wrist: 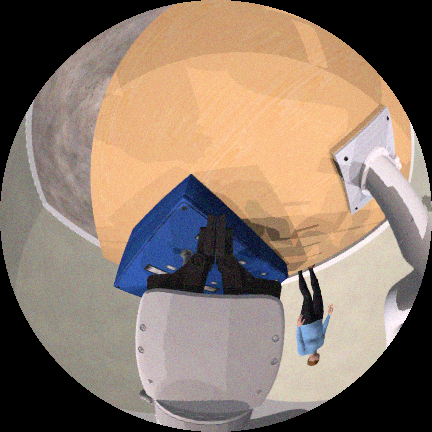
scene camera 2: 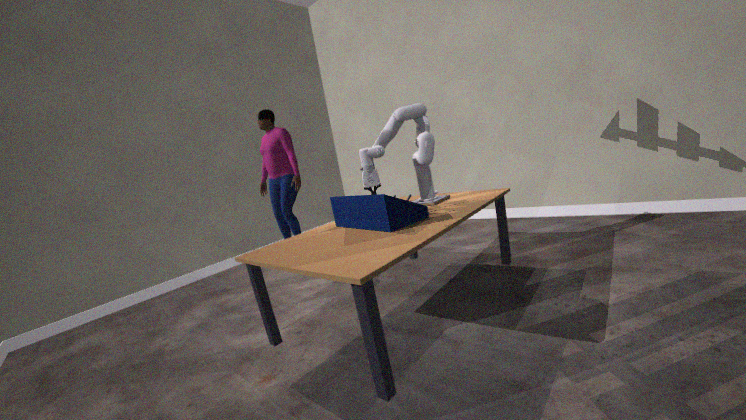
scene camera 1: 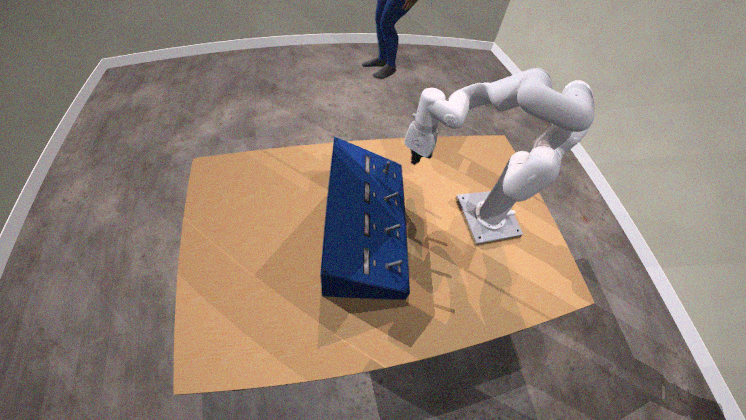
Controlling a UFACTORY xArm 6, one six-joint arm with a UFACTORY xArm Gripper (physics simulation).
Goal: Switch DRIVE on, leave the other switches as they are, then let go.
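Places are measured from the arm's base along level axes (x up, y ahead, z left), in centimetres.
Pixels of known places: gripper, fingertip midpoint: (wrist: 216, 222) (scene camera 1: 414, 162); arm's base at its link origin: (wrist: 374, 170) (scene camera 2: 428, 199) (scene camera 1: 489, 215).
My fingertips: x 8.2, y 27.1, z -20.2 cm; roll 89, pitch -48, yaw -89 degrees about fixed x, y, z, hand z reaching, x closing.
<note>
Ahead of a thing's pixels: the offset from my fingertips to its top centre. Level surfaces: height alone.
A blue sloped switch panel (scene camera 1: 345, 234) (scene camera 2: 360, 212) (wrist: 167, 232) stands on the table. It carries a row of grey levers, each with a pale name plate beside it. The names are too blurred to read, so I cannot tell which is DRIVE. In scene view 1 the far-end lever {dy +10.9, dx +3.6, dz +2.8 cm} (scene camera 1: 386, 168) points differently from the neighbouring lever {dy +11.5, dx +2.6, dz +14.8 cm} (scene camera 1: 391, 197) and the near-end lever {dy +15.5, dx +2.6, dz +38.5 cm} (scene camera 1: 393, 266). My gripper (scene camera 1: 415, 160) (scene camera 2: 373, 193) (wrist: 216, 222) is shut and empty, near the panel's far end. In the wrist view its fingers hide part of the panel, and a lever (wrist: 186, 256) shows left of them.
The wooden table {dx -10.4 cm} (scene camera 1: 245, 219) (scene camera 2: 313, 255) (wrist: 240, 110) bears the panel and my arm's base plate (scene camera 1: 492, 234) (wrist: 354, 192). A person in blue trousers (scene camera 1: 387, 36) (scene camera 2: 278, 156) stands beyond the table. Another person in light blue (wrist: 310, 337) shows in the wrist view.
</note>
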